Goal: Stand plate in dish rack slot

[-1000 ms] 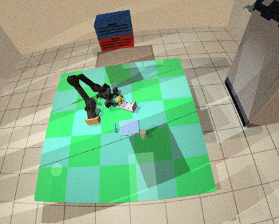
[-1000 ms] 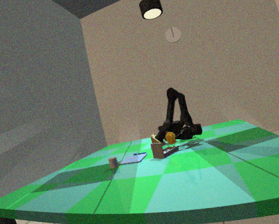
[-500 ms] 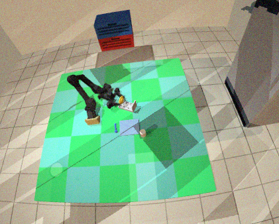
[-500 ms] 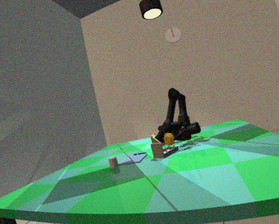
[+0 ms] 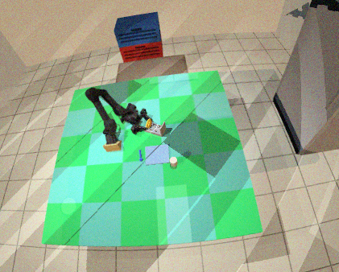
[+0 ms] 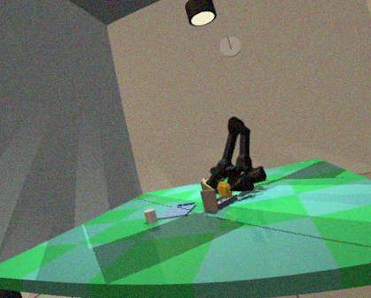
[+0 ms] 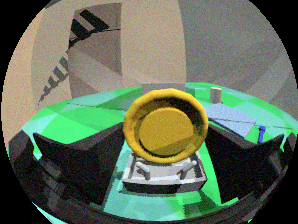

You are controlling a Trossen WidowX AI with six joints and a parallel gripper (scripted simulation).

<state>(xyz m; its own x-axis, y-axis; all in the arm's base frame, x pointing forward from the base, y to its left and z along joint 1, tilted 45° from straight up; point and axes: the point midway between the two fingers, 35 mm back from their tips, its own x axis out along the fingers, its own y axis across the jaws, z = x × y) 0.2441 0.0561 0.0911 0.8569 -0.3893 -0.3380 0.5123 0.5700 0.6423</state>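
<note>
Now: the yellow plate 1 cm behind my gripper tip. Round my gripper tip: blue spoon (9 cm behind, 20 cm to the right, 5 cm below); pale blue pad (2 cm ahead, 21 cm to the right, 5 cm below); dish rack (2 cm ahead, 2 cm to the right, 3 cm below).
</note>
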